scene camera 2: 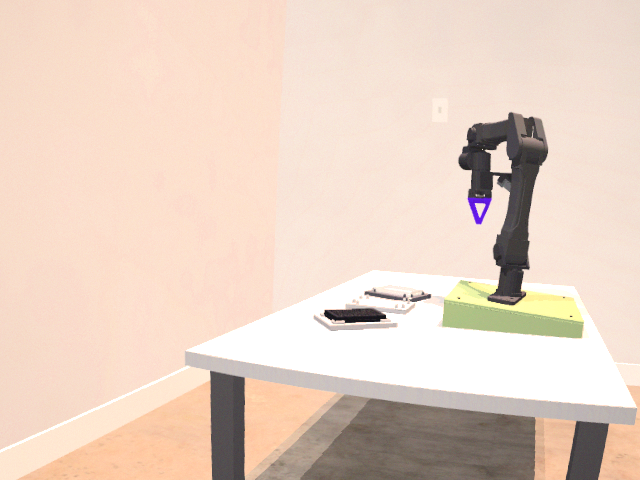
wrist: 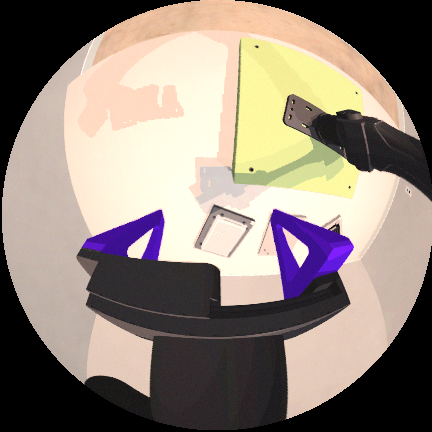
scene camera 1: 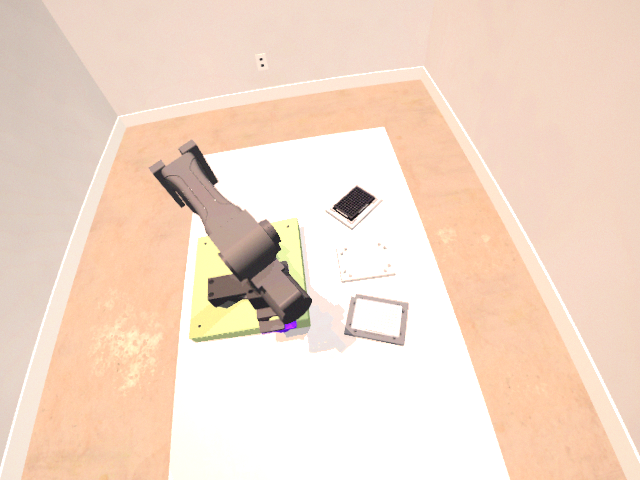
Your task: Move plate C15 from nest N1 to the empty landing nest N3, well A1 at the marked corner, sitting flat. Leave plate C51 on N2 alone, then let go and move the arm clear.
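Observation:
My gripper (scene camera 2: 478,222) (wrist: 217,214) has purple fingers spread wide and empty, pointing down high above the table. In scene camera 1 the arm mostly hides it. A white plate (scene camera 1: 377,317) (wrist: 223,233) lies on a dark grey nest (scene camera 1: 376,337) (scene camera 2: 385,297), which shows between and beyond the fingertips in the wrist view. A black plate (scene camera 1: 355,202) (scene camera 2: 354,314) sits on a white nest (scene camera 1: 353,223) (scene camera 2: 356,326). Between them lies an empty white nest (scene camera 1: 365,261) (scene camera 2: 381,305) with corner pins, partly behind a finger in the wrist view. Plate labels and well A1 are unreadable.
The arm stands on a yellow-green base block (scene camera 1: 217,320) (scene camera 2: 511,321) (wrist: 260,130) beside the nests. The white table (scene camera 1: 330,413) (scene camera 2: 413,361) carries all of them. The table edge runs beyond the nests.

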